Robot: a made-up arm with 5 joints. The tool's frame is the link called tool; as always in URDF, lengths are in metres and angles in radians.
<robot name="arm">
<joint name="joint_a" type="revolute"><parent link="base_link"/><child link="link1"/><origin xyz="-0.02 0.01 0.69"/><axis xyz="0 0 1"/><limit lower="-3.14" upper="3.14"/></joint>
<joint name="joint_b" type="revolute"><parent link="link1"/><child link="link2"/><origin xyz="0.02 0 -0.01"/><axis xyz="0 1 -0.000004"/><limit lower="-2.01" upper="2.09"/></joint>
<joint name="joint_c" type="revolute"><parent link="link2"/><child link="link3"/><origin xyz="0.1 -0.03 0.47"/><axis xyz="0 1 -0.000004"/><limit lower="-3.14" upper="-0.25"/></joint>
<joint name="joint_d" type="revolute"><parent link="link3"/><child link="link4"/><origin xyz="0.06 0.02 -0.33"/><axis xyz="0 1 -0.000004"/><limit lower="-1.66" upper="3.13"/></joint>
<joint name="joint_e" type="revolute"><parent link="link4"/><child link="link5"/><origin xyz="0.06 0 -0.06"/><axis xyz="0 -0.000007 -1"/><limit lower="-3.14" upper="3.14"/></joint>
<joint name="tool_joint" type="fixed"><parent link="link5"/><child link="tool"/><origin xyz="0 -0.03 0.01" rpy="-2.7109 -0.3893 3.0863"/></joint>
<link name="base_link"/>
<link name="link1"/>
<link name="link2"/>
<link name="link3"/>
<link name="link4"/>
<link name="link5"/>
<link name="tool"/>
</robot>
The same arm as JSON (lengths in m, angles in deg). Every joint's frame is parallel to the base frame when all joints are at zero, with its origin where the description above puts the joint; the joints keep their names.
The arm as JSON. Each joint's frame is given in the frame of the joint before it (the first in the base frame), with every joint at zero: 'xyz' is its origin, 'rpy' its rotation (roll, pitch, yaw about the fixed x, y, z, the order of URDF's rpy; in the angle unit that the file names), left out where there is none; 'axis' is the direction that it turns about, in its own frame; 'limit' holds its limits. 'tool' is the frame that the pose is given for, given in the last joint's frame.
{"units": {"length": "m", "angle": "deg"}, "joints": [
  {"name": "joint_a", "type": "revolute", "origin": {"xyz": [-0.02, 0.01, 0.69]}, "axis": [0.0, 0.0, 1.0], "limit": {"lower": -179.91, "upper": 179.91}},
  {"name": "joint_b", "type": "revolute", "origin": {"xyz": [0.02, 0.0, -0.01]}, "axis": [0.0, 1.0, 0.0], "limit": {"lower": -115.16, "upper": 119.75}},
  {"name": "joint_c", "type": "revolute", "origin": {"xyz": [0.1, -0.03, 0.47]}, "axis": [0.0, 1.0, 0.0], "limit": {"lower": -179.91, "upper": -14.32}},
  {"name": "joint_d", "type": "revolute", "origin": {"xyz": [0.06, 0.02, -0.33]}, "axis": [0.0, 1.0, 0.0], "limit": {"lower": -95.11, "upper": 179.34}},
  {"name": "joint_e", "type": "revolute", "origin": {"xyz": [0.06, 0.0, -0.06]}, "axis": [0.0, 0.0, -1.0], "limit": {"lower": -179.91, "upper": 179.91}}
], "tool": {"origin": {"xyz": [0.0, -0.03, 0.01], "rpy": [-155.32, -22.31, 176.83]}}}

